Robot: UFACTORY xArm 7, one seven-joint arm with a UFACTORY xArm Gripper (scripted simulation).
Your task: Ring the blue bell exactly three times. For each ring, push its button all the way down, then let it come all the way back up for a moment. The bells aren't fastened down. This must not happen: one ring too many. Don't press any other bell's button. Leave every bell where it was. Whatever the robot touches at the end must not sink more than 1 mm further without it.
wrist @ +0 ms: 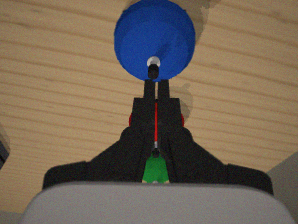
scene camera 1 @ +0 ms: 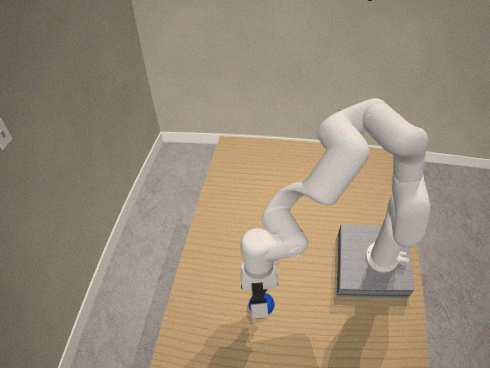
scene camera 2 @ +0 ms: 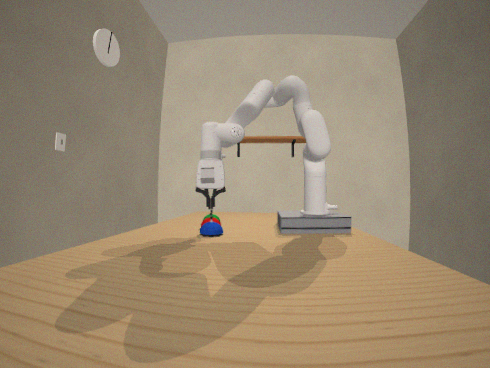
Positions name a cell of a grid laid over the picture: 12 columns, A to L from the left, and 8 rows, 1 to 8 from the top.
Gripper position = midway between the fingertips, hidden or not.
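Scene:
My gripper is visible in scene camera 1 (G7), in scene camera 2 (F5) and in the wrist view (G4).

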